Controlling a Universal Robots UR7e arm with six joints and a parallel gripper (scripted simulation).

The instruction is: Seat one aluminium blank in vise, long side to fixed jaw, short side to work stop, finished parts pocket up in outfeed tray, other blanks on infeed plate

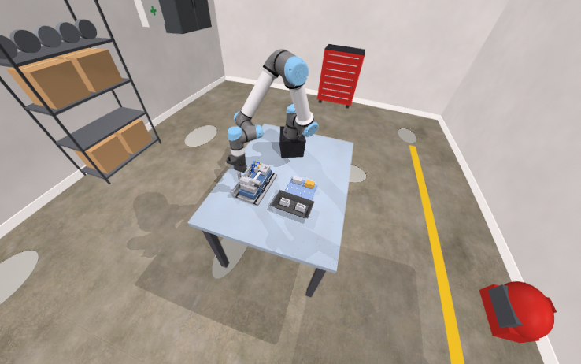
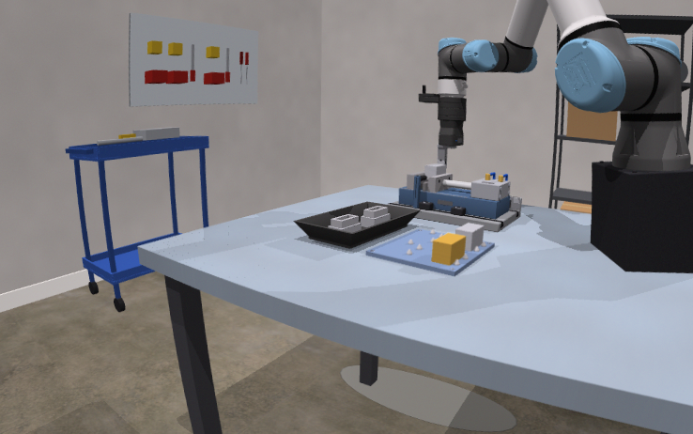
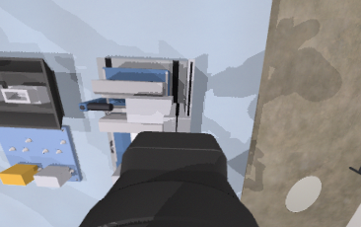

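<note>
Right now the vise is 8 cm to the left of my hand, 8 cm below it and 6 cm behind it. From my hand the other things lie so: brass blank 44 cm to the left, 15 cm behind, 10 cm below.
</note>
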